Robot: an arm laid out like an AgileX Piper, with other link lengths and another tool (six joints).
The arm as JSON. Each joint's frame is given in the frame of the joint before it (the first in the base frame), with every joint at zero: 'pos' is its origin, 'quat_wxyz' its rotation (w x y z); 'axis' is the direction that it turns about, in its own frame. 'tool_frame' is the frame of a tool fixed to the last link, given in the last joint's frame.
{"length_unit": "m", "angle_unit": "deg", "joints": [
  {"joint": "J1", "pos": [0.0, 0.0, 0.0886], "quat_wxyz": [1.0, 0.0, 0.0, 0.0], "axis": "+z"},
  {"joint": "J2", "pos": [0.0, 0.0, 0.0], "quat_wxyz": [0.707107, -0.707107, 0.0, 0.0], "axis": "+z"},
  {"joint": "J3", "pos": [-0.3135, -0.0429, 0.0], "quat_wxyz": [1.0, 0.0, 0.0, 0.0], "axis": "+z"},
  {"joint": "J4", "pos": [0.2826, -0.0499, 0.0], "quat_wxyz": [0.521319, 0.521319, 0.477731, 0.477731], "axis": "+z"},
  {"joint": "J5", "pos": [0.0, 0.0, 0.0], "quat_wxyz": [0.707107, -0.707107, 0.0, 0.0], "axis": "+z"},
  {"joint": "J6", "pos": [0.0, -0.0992, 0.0], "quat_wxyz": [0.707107, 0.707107, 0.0, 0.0], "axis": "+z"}
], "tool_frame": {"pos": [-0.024, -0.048, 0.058], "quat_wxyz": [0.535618, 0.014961, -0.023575, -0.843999]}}
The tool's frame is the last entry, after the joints.
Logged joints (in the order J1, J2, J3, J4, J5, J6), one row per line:
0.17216 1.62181 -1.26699 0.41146 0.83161 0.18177
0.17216 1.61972 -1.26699 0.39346 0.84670 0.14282
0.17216 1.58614 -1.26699 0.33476 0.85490 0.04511
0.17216 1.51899 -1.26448 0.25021 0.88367 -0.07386
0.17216 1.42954 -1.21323 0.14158 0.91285 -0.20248
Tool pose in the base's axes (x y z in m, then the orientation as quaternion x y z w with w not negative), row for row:
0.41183 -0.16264 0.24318 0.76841 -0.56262 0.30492 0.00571
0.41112 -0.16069 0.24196 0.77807 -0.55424 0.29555 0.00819
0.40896 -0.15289 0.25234 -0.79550 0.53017 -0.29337 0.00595
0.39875 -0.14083 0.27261 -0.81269 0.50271 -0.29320 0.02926
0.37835 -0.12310 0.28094 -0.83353 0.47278 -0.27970 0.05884
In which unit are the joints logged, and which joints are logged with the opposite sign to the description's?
The joints are logged in radians. Opposite sign: J1, J4.
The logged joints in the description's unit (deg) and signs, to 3 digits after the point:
-9.864 92.923 -72.593 -23.575 47.648 10.415
-9.864 92.803 -72.593 -22.544 48.512 8.183
-9.864 90.879 -72.593 -19.180 48.982 2.585
-9.864 87.032 -72.449 -14.336 50.631 -4.232
-9.864 81.907 -69.513 -8.112 52.302 -11.601

